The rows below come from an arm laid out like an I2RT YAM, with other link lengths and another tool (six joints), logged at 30 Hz.
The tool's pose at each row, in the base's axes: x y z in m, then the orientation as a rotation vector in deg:
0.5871, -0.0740, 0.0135, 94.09, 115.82, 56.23
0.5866, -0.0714, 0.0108, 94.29, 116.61, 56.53
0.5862, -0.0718, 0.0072, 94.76, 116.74, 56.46
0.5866, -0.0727, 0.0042, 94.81, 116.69, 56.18
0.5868, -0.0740, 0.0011, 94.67, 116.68, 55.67
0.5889, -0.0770, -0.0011, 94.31, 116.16, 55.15
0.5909, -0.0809, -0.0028, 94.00, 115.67, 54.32
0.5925, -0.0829, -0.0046, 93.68, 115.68, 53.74
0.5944, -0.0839, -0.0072, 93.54, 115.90, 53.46
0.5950, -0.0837, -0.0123, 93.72, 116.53, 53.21
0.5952, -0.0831, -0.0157, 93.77, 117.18, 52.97
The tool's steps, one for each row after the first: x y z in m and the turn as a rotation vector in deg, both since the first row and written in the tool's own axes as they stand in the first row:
0.0022, -0.0020, 0.0023, 0.48, 0.68, 0.06
0.0014, -0.0049, 0.0044, 0.78, 0.77, 0.34
0.0000, -0.0068, 0.0065, 0.86, 0.57, 0.32
-0.0018, -0.0089, 0.0084, 0.96, 0.23, 0.11
-0.0055, -0.0092, 0.0105, 0.66, -0.45, -0.16
-0.0100, -0.0094, 0.0118, 0.49, -1.31, -0.48
-0.0126, -0.0097, 0.0136, 0.56, -1.71, -0.84
-0.0144, -0.0102, 0.0163, 0.73, -1.77, -1.04
-0.0151, -0.0134, 0.0203, 1.28, -1.53, -1.09
-0.0151, -0.0156, 0.0230, 1.78, -1.29, -1.23

